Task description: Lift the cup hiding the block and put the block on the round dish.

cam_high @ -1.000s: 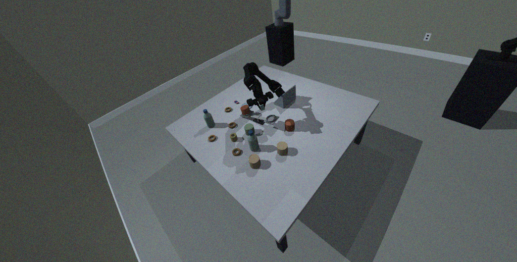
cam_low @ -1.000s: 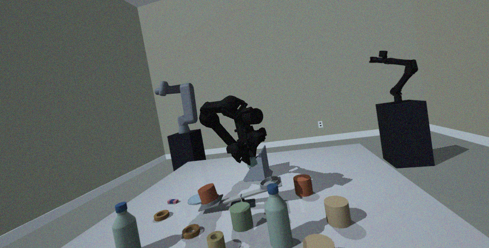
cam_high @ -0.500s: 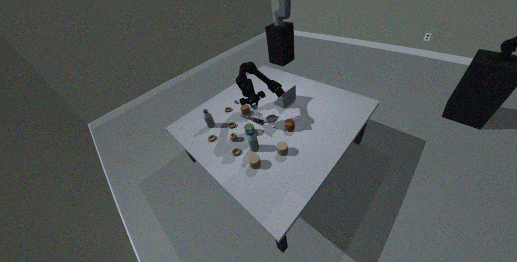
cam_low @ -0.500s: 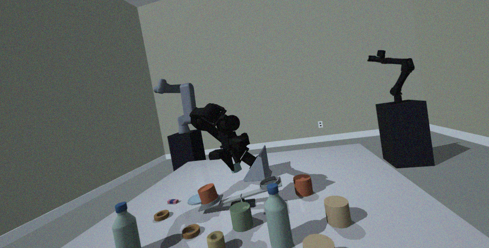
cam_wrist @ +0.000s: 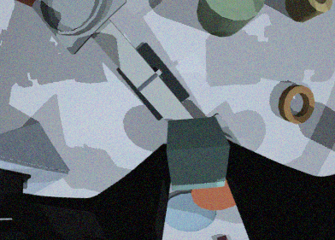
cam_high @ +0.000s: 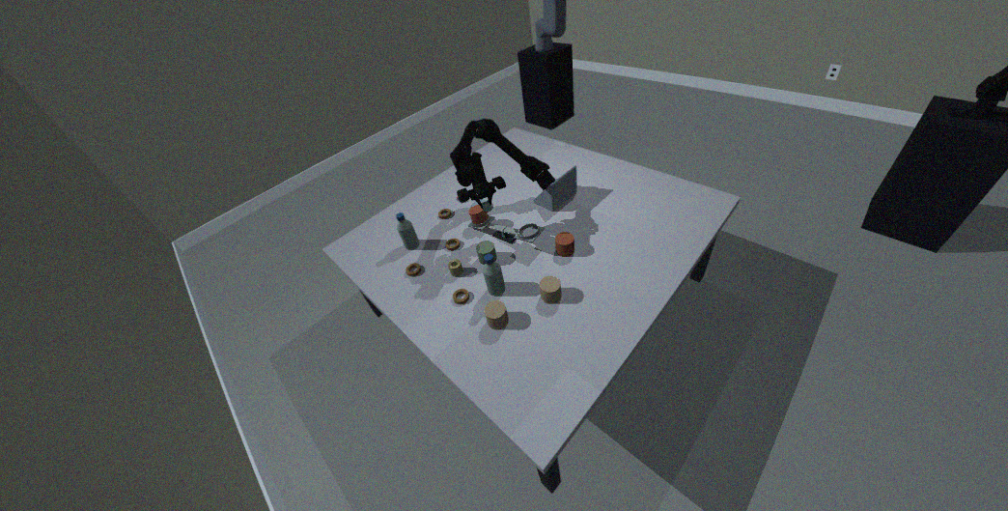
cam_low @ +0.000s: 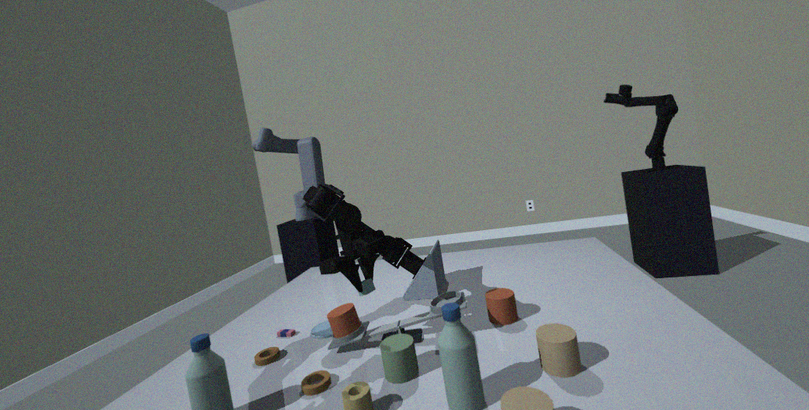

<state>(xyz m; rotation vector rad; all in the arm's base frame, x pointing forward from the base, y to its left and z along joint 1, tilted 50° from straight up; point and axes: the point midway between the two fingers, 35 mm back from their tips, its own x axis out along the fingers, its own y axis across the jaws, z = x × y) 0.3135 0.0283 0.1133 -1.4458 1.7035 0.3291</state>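
Now: the pale blue round dish 9 cm behind my gripper tip, 17 cm to the right of it and 14 cm below it. The rest, counted from my gripper tip: green cylinder 10 cm ahead, 10 cm to the left, 10 cm below; pink-and-blue object 7 cm behind, 30 cm to the right, 13 cm below; teal block 1 cm above.
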